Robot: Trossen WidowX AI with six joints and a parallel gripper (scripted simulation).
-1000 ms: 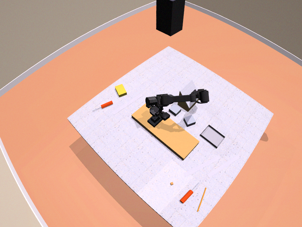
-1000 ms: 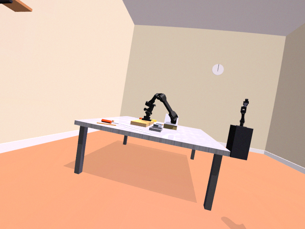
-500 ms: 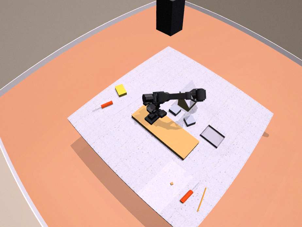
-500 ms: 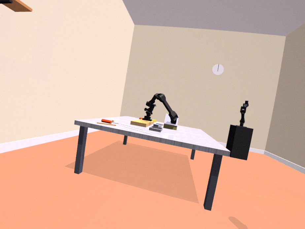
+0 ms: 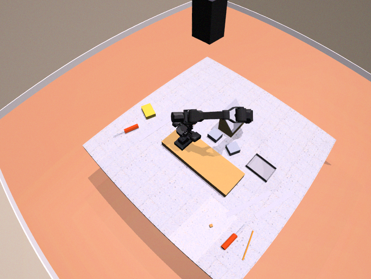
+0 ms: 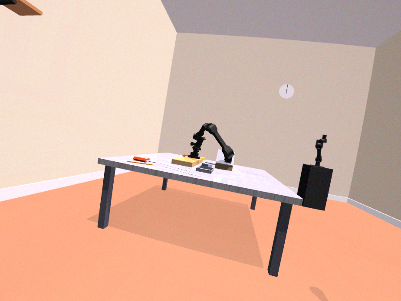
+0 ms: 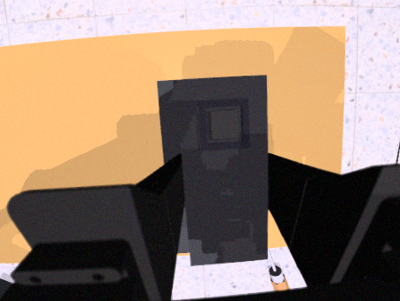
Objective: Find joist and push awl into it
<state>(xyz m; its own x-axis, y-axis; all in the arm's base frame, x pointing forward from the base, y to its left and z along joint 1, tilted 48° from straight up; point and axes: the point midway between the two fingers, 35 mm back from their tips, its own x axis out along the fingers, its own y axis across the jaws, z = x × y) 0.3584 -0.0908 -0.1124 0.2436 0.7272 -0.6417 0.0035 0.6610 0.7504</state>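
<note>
Right now the grey tray is 460 mm to the left of my gripper tip, 210 mm behind it and 50 mm below it. Round my gripper tip: stud finder (20 mm above, 10 mm ahead); yellow block (370 mm to the right, 50 mm below, 30 mm behind); awl (160 mm behind, 70 mm to the right, 60 mm below).
</note>
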